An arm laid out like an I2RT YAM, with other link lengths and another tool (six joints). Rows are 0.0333 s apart.
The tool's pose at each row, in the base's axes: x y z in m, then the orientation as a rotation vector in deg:
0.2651, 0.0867, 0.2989, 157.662, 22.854, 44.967
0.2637, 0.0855, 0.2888, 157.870, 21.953, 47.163
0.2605, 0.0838, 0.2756, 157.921, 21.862, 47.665
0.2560, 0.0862, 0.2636, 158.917, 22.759, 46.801
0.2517, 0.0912, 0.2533, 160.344, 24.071, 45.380
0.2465, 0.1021, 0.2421, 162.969, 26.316, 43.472
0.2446, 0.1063, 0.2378, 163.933, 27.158, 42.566
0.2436, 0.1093, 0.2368, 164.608, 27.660, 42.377
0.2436, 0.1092, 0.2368, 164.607, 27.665, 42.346
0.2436, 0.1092, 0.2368, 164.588, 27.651, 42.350
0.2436, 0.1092, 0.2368, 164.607, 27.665, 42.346
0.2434, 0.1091, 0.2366, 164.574, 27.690, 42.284
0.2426, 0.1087, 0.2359, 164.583, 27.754, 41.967
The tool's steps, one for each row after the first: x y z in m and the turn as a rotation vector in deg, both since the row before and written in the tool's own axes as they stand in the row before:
-0.0063, -0.0023, 0.0077, 0.243, 1.391, 0.962
-0.0097, -0.0029, 0.0092, 0.098, 0.328, 0.151
-0.0089, -0.0066, 0.0068, 1.047, -0.576, -0.341
-0.0070, -0.0085, 0.0054, 1.496, -0.934, -0.518
-0.0061, -0.0144, 0.0053, 2.837, -1.217, -0.716
-0.0021, -0.0054, 0.0024, 1.032, -0.572, -0.285
-0.0003, -0.0033, 0.0002, 0.752, -0.104, -0.096
0.0000, 0.0001, 0.0000, -0.003, -0.020, -0.006
0.0000, 0.0000, 0.0000, -0.021, 0.002, 0.002
0.0000, 0.0000, 0.0000, 0.021, -0.002, -0.002
-0.0003, 0.0000, 0.0001, -0.030, -0.039, -0.032
-0.0011, 0.0000, 0.0002, -0.009, -0.208, -0.068

